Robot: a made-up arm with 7 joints. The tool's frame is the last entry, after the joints. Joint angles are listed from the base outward.
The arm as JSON. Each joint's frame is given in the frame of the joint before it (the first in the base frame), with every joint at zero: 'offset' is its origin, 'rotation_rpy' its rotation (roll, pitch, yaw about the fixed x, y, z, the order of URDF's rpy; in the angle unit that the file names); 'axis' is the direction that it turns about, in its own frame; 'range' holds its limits. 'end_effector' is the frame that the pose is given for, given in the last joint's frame.
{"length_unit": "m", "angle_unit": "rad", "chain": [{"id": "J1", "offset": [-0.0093, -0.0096, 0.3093], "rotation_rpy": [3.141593, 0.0, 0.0], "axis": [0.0, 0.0, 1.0], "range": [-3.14, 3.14]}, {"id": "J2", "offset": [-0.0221, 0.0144, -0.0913], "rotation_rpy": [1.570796, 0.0, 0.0], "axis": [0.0, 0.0, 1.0], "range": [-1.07, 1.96]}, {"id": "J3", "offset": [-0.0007, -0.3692, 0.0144], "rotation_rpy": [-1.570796, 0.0, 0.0], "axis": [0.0, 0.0, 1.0], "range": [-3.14, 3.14]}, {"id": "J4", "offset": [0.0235, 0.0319, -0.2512], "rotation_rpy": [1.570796, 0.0, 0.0], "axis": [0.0, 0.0, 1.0], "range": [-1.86, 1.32]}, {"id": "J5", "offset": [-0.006, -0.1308, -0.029], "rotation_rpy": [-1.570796, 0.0, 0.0], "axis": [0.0, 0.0, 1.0], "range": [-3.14, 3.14]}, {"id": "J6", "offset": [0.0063, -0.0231, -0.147], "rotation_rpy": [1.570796, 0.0, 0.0], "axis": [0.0, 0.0, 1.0], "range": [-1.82, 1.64]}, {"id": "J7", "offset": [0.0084, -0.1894, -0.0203], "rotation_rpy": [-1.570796, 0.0, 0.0], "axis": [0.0, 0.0, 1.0], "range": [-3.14, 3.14]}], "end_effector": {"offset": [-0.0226, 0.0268, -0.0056], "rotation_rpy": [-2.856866, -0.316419, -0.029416]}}
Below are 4 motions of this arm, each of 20 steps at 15 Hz.
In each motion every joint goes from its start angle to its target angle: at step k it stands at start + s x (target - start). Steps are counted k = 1, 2, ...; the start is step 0. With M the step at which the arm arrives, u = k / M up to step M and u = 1 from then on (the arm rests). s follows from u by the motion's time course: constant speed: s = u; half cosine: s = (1 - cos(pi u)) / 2; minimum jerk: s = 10 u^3 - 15 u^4 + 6 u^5.
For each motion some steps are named. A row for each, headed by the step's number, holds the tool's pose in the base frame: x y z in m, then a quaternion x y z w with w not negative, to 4 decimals.
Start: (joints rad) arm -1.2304 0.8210 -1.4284 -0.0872 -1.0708 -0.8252 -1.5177
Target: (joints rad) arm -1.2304 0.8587 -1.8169 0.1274 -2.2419 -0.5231 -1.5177
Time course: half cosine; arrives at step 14
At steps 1, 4, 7, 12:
1: 0.3487 0.7731 0.9983 -0.5280 0.1643 -0.5491 0.6266
4: 0.3035 0.8040 0.9961 -0.5462 0.1697 -0.4295 0.6988
7: 0.2224 0.8329 1.0086 -0.5529 0.1906 -0.1981 0.7866
12: 0.1329 0.8265 1.0512 -0.5122 0.2430 0.1504 0.8099

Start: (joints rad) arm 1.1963 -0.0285 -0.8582 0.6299 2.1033 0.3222 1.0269
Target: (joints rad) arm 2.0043 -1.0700 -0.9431 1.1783 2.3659 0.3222 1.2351
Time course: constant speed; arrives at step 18
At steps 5, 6, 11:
5: 0.1786 0.0650 1.4142 0.0874 0.1395 0.9155 0.3672
6: 0.1858 0.1070 1.4043 0.0930 0.1647 0.8968 0.4000
11: 0.2779 0.2861 1.3154 0.1291 0.2835 0.7707 0.5559

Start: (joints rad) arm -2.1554 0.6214 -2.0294 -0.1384 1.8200 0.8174 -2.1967
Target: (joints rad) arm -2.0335 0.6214 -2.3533 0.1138 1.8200 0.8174 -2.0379
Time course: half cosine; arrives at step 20
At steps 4, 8, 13, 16, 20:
4: -0.4558 0.5936 1.0684 0.1081 -0.6466 -0.4467 0.6088
8: -0.4639 0.5781 1.0825 0.1461 -0.6345 -0.4434 0.6160
13: -0.4705 0.5513 1.1073 0.2025 -0.6091 -0.4425 0.6263
16: -0.4710 0.5376 1.1199 0.2278 -0.5946 -0.4438 0.6306
20: -0.4706 0.5300 1.1269 0.2412 -0.5862 -0.4449 0.6327

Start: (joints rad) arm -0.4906 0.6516 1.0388 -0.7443 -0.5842 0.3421 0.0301
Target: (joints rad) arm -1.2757 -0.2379 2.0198 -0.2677 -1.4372 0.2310 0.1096
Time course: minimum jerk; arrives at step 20
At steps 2, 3, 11, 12, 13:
2: 0.2897 0.3725 1.3025 -0.2110 0.2763 -0.0314 0.9371
3: 0.2761 0.3730 1.3084 -0.2120 0.2727 -0.0283 0.9380
11: -0.0892 0.1491 1.4518 -0.1319 0.1898 0.0977 0.9680
12: -0.1248 0.0753 1.4625 -0.1019 0.1818 0.1262 0.9699
13: -0.1494 0.0002 1.4678 -0.0710 0.1756 0.1548 0.9696

